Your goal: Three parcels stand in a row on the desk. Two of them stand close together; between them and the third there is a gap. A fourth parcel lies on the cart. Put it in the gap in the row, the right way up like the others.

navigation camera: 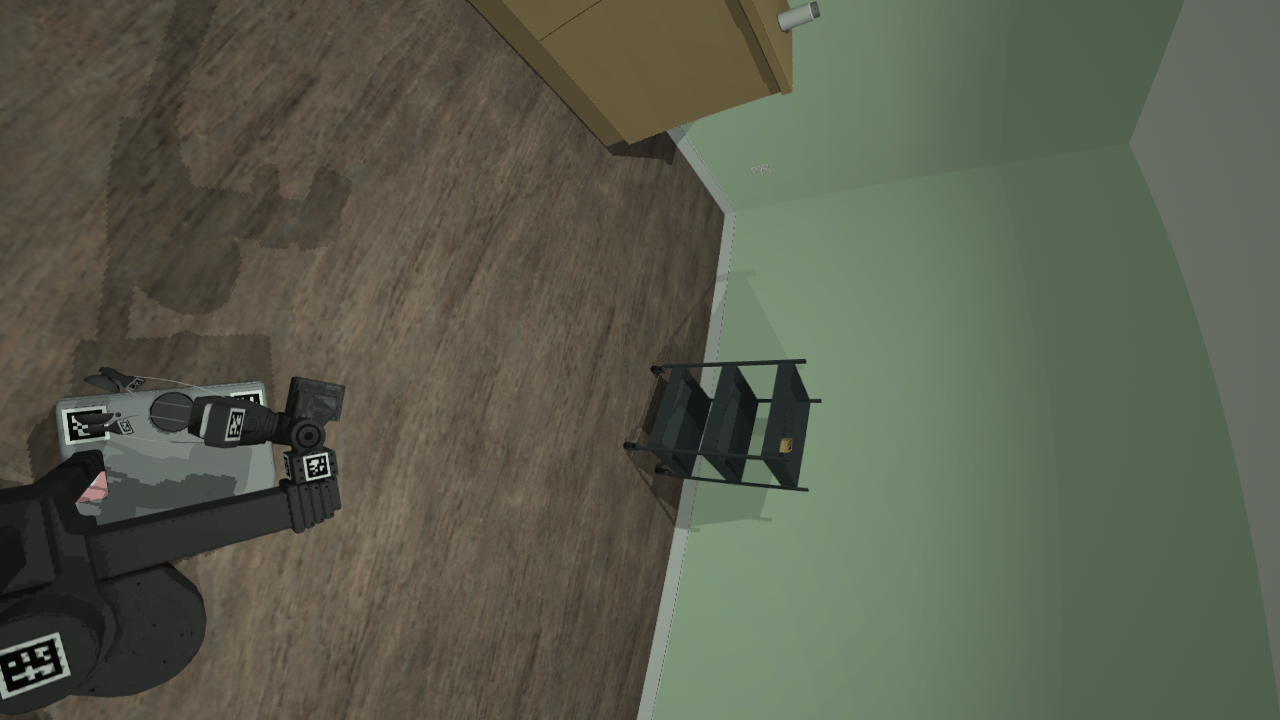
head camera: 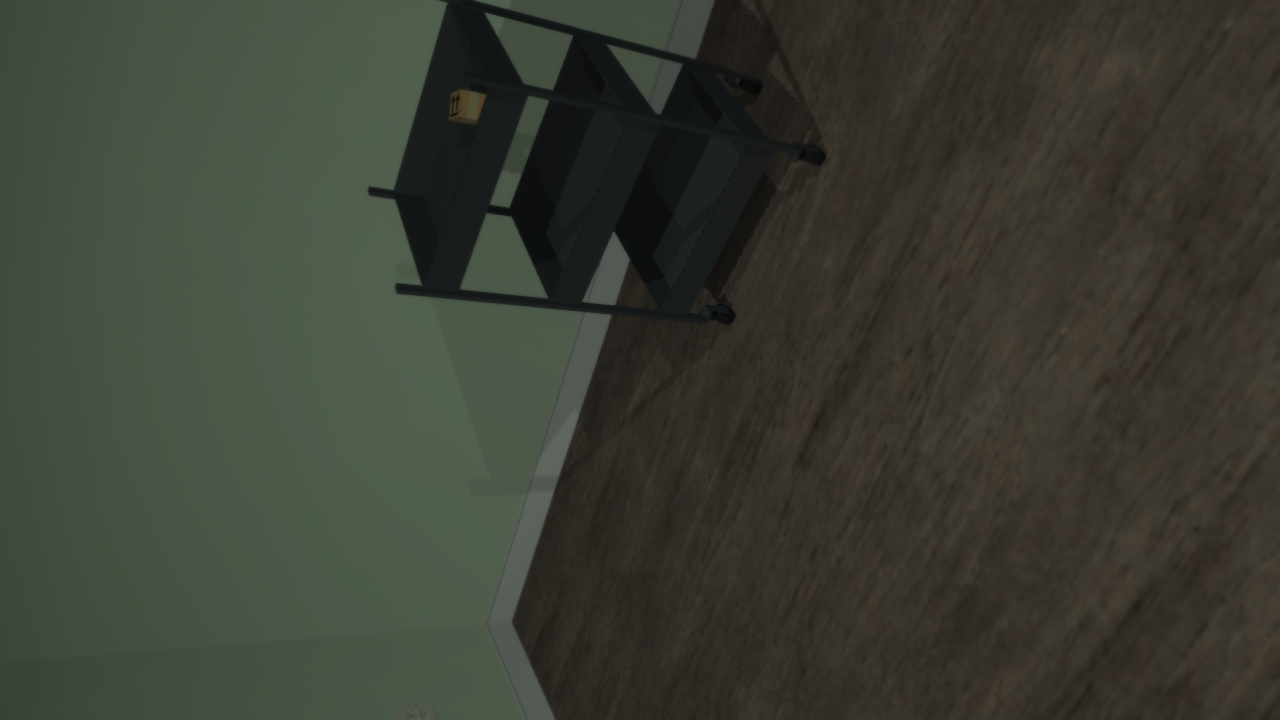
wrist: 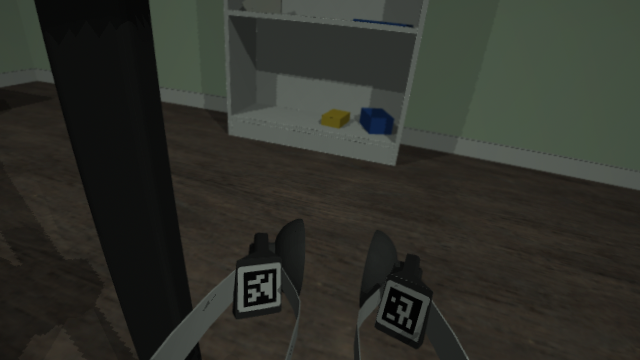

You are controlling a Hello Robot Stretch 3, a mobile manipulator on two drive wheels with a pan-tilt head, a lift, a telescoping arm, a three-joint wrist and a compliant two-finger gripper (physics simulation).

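Pixels of known places: gripper, between the fingertips: (navigation camera: pixel 81 397) (wrist: pixel 335 250); robot's base, origin of its link: (navigation camera: pixel 174 409).
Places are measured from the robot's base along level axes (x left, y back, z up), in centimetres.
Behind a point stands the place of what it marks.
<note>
The fourth parcel (head camera: pixel 466 106) @(z 70.0, x -175.1, y 39.2 cm) (navigation camera: pixel 785 445) @(z 70.1, x -175.0, y 39.1 cm), a small tan box, lies on the top tray of the dark three-tier cart (head camera: pixel 483 188) @(z 68.1, x -167.9, y 23.7 cm) (navigation camera: pixel 790 394) @(z 66.3, x -197.6, y 20.8 cm) by the green wall. Dark marks show on one face in the head view; I cannot tell surely which way up it is. My gripper (navigation camera: pixel 100 399) @(z 44.0, x 9.6, y -5.0 cm) (wrist: pixel 335 250) @(z 44.0, x 9.6, y -5.0 cm) is open and empty, its fingers apart over the floor in the wrist view. It is far from the cart, beside my base. The desk and the row of three parcels do not show in these views.
A wooden cabinet (navigation camera: pixel 662 62) @(z 51.6, x -129.3, y -110.3 cm) with a grey cylinder (navigation camera: pixel 798 16) @(z 98.8, x -150.3, y -122.7 cm) on it stands near the room corner. In the wrist view a white bookcase (wrist: pixel 312 146) @(z 2.0, x 128.3, y -24.1 cm) holds a yellow box (wrist: pixel 335 118) @(z 14.3, x 131.7, y -34.2 cm) and a blue box (wrist: pixel 376 121) @(z 15.9, x 124.2, y -50.8 cm). My dark mast (wrist: pixel 112 150) @(z 49.1, x 11.6, y 6.5 cm) shows at left.
</note>
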